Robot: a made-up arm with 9 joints. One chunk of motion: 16 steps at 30 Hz.
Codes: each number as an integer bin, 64 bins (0 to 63) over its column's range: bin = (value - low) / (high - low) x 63, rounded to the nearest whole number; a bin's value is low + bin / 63 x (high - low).
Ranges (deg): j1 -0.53..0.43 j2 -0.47..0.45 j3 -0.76..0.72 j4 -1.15..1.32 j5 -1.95..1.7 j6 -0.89..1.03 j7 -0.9..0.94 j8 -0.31..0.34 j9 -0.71..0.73
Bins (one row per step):
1: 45 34 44 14 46 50 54 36 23
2: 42 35 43 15 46 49 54 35 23
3: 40 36 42 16 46 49 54 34 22
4: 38 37 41 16 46 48 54 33 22
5: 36 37 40 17 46 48 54 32 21
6: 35 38 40 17 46 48 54 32 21
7: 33 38 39 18 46 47 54 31 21
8: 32 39 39 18 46 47 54 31 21
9: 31 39 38 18 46 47 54 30 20
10: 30 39 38 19 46 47 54 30 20
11: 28 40 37 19 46 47 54 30 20
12: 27 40 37 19 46 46 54 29 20
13: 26 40 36 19 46 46 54 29 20
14: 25 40 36 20 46 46 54 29 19
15: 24 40 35 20 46 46 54 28 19
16: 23 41 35 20 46 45 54 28 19
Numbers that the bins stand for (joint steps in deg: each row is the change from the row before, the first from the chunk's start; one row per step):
1: 0.156 0.027 0.274 -0.601 0.715 0.634 0.677 0.061 -0.184
2: 0.110 0.041 0.250 -0.562 0.715 0.603 0.677 0.051 -0.184
3: 0.080 0.056 0.227 -0.523 0.715 0.603 0.677 0.041 -0.207
4: 0.049 0.070 0.203 -0.523 0.715 0.573 0.677 0.030 -0.207
5: 0.019 0.070 0.180 -0.483 0.715 0.573 0.677 0.020 -0.230
6: 0.003 0.085 0.180 -0.483 0.715 0.573 0.677 0.020 -0.230
7: -0.027 0.085 0.156 -0.444 0.715 0.542 0.677 0.010 -0.230
8: -0.042 0.100 0.156 -0.444 0.715 0.542 0.677 0.010 -0.230
9: -0.058 0.100 0.133 -0.444 0.715 0.542 0.677 0.000 -0.253
10: -0.073 0.100 0.133 -0.405 0.715 0.542 0.677 0.000 -0.253
11: -0.103 0.114 0.109 -0.405 0.715 0.542 0.677 0.000 -0.253
12: -0.119 0.114 0.109 -0.405 0.715 0.512 0.677 -0.011 -0.253
13: -0.134 0.114 0.086 -0.405 0.715 0.512 0.677 -0.011 -0.253
14: -0.149 0.114 0.086 -0.366 0.715 0.512 0.677 -0.011 -0.276
15: -0.164 0.114 0.062 -0.366 0.715 0.512 0.677 -0.021 -0.276
16: -0.180 0.129 0.062 -0.366 0.715 0.481 0.677 -0.021 -0.276

